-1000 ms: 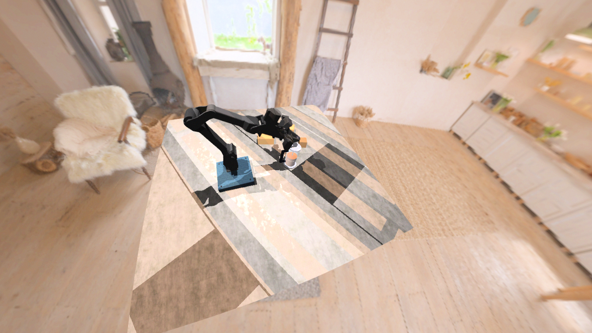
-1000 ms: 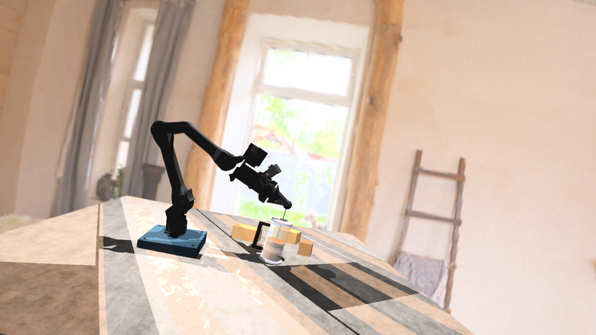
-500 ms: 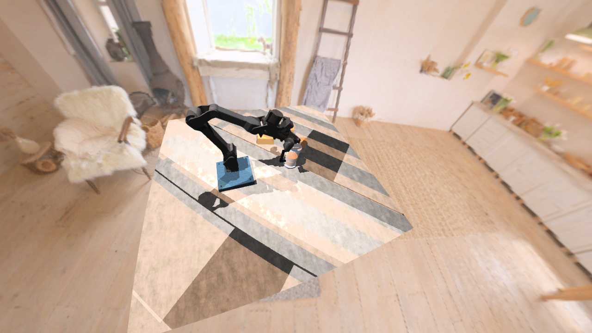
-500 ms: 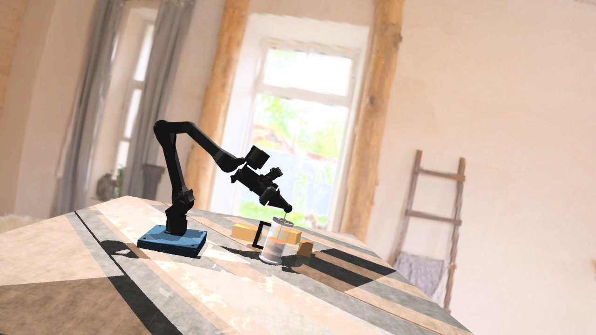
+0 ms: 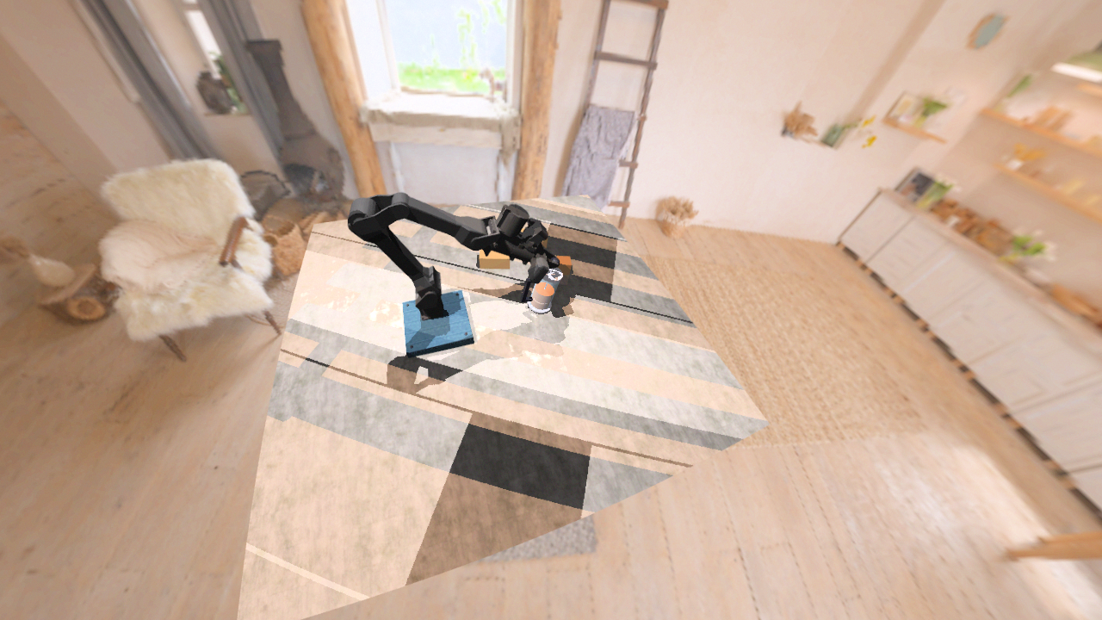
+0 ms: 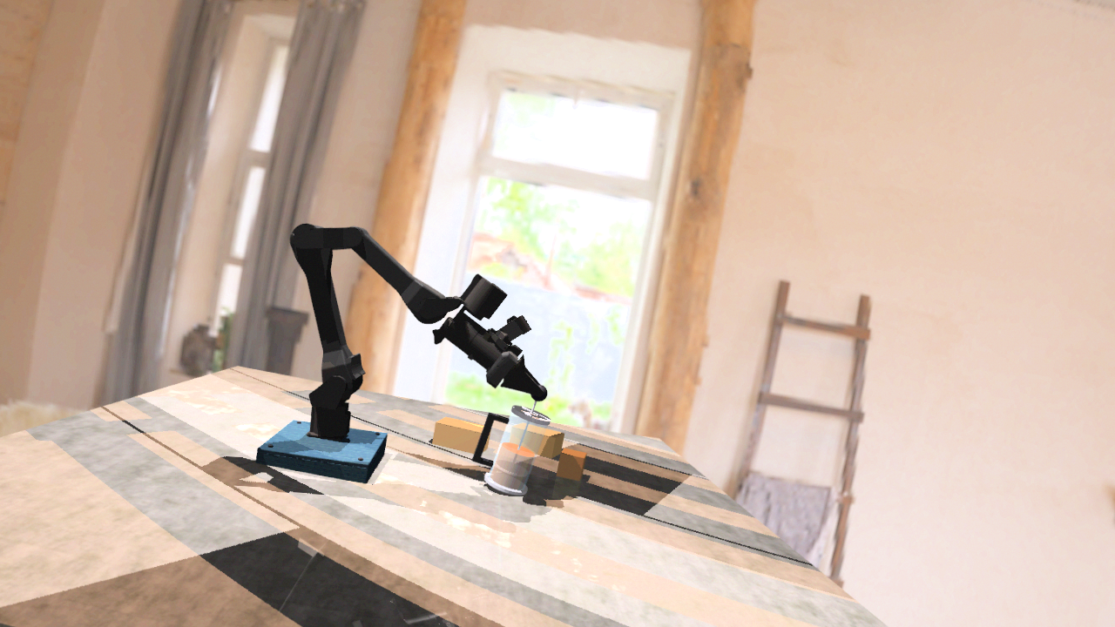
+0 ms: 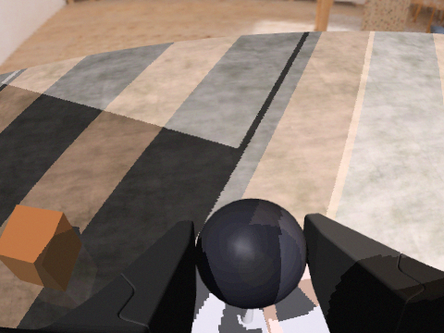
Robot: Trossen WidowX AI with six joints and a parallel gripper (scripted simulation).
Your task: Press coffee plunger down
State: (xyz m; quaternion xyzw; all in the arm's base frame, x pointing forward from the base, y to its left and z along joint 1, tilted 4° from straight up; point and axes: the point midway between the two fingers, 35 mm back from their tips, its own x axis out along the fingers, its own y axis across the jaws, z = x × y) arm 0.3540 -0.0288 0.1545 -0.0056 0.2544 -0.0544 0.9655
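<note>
My gripper tip is 90 mm above the coffee press and 40 mm past it.
</note>
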